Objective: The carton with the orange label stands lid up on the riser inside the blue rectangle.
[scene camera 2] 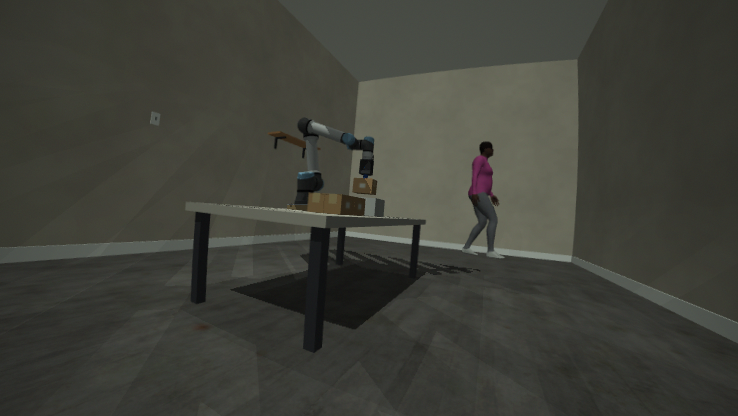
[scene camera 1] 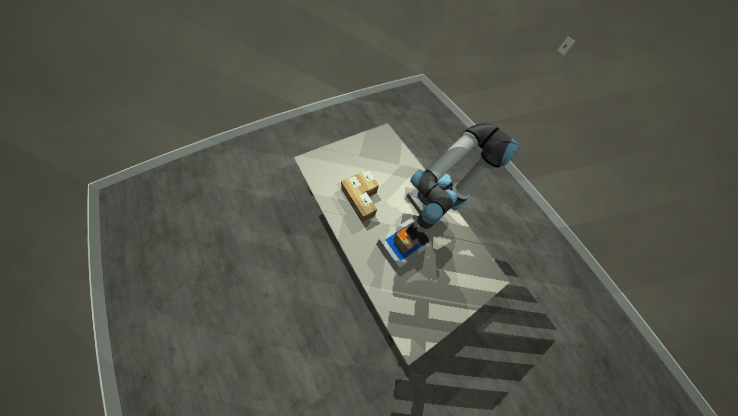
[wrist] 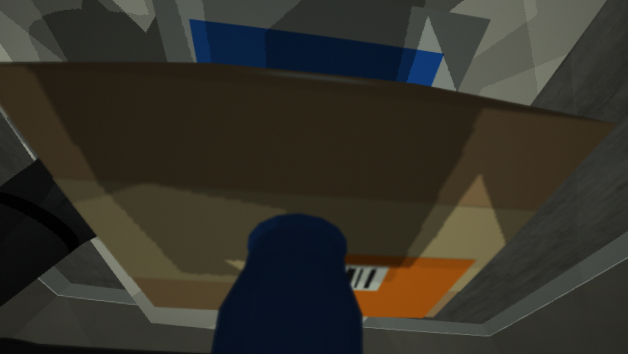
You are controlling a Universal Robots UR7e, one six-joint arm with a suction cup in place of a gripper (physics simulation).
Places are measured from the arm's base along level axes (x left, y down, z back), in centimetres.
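Pixels of known places: hand at its tool point: (scene camera 2: 365, 181) (wrist: 299, 223); arm's base at its link origin: (scene camera 2: 305, 204).
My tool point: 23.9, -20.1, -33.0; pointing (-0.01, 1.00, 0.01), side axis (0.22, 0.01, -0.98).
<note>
Ahead of a thing's pixels: the offset from my tool point to its middle, as dx, dy, dz.
The carton with the orange label @[+0.1, +3.8, -0.2] (scene camera 1: 406, 243) (scene camera 2: 364, 186) (wrist: 270, 145) hangs lid up and about level from my suction gripper (scene camera 1: 413, 233) (scene camera 2: 365, 176) (wrist: 297, 232). The blue cup touches its taped lid beside the orange label. In scene camera 2 the carton is a little above the white riser @[+0.1, +18.3, -0.1] (scene camera 1: 388, 252) (scene camera 2: 379, 207), with a small gap beneath it. The blue rectangle @[+0.1, +12.3, -0.1] (scene camera 1: 402, 255) (wrist: 230, 47) on the riser's top shows around part of the carton in scene camera 1 and beyond its far edge in the wrist view. The carton's underside is hidden in the wrist view.
Several cartons with white labels @[-45.9, +19.2, -14.9] (scene camera 1: 357, 195) (scene camera 2: 335, 203) stand together on the table (scene camera 1: 330, 161) (scene camera 2: 258, 212), apart from the riser. A wall shelf (scene camera 2: 287, 138) is behind the arm. A person in a pink top (scene camera 2: 483, 178) is beyond the table.
</note>
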